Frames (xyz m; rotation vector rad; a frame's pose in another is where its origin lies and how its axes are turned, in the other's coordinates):
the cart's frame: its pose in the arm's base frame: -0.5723 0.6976 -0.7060 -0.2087 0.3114 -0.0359
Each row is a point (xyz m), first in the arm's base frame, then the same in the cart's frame.
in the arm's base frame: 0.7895 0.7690 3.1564
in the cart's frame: 0.1307 -0.7347 4.0275
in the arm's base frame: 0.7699 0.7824 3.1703
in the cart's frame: 0.1069 -0.7245 4.0371
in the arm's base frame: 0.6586 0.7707 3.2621
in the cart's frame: -0.0257 -0.7555 4.0859
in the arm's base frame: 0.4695 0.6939 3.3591
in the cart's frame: -0.2296 -0.8515 4.1028
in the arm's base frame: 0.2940 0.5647 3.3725
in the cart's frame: -0.3920 -0.9811 4.0356
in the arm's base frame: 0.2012 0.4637 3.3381
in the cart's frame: -0.4631 -1.0730 3.9550
